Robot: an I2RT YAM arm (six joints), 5 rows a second.
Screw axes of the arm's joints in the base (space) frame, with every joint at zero. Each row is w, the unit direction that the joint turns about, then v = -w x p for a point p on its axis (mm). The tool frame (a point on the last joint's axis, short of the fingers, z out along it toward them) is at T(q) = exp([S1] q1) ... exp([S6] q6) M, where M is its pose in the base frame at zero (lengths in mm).
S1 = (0, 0, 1, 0, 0, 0)
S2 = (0, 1, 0, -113.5, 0, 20)
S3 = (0, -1, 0, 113.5, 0, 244)
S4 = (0, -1, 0, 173.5, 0, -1)
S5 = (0, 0, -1, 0, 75, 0)
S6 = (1, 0, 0, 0, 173.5, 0)
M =
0 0 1 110.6
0 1 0 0
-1 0 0 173.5
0 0 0 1
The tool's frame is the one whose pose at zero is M.
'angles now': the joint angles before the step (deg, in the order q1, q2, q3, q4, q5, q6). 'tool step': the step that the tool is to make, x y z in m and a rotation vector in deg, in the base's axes. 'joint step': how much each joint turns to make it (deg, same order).
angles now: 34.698 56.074 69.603 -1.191 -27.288 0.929
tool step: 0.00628 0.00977 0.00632 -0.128 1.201 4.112
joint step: 0.742 2.994 2.930 -0.286 -3.171 1.464
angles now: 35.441 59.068 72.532 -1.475 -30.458 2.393
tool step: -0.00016 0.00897 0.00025 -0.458 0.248 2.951
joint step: 1.793 1.268 0.809 -0.001 -1.179 0.022
